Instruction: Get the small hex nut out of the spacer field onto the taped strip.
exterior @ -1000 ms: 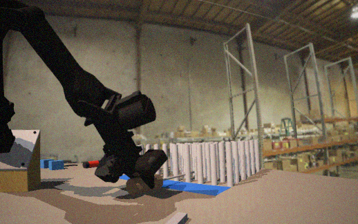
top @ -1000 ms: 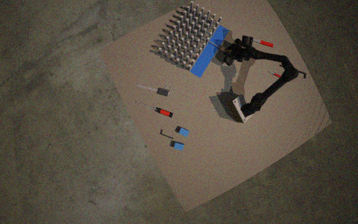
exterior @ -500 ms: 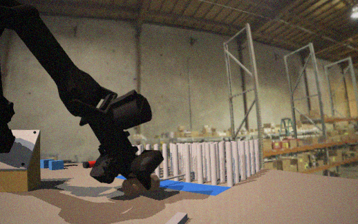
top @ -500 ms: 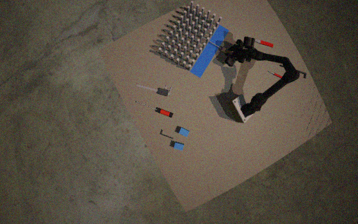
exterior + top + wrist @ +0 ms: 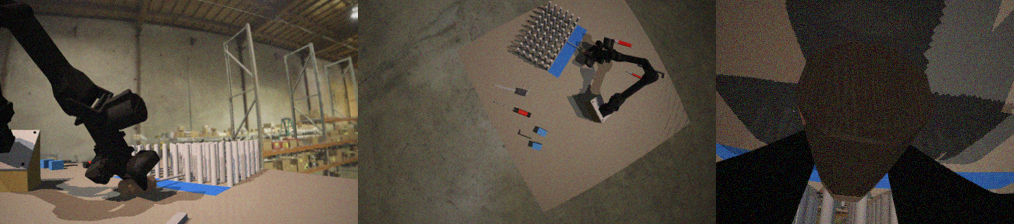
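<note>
My gripper tip is 9 cm short of the wooden-handled tool and 4 cm to the right of it. Round my gripper tip: blue taped strip: 9 cm to the left, 8 cm ahead, 1 cm below.
</note>
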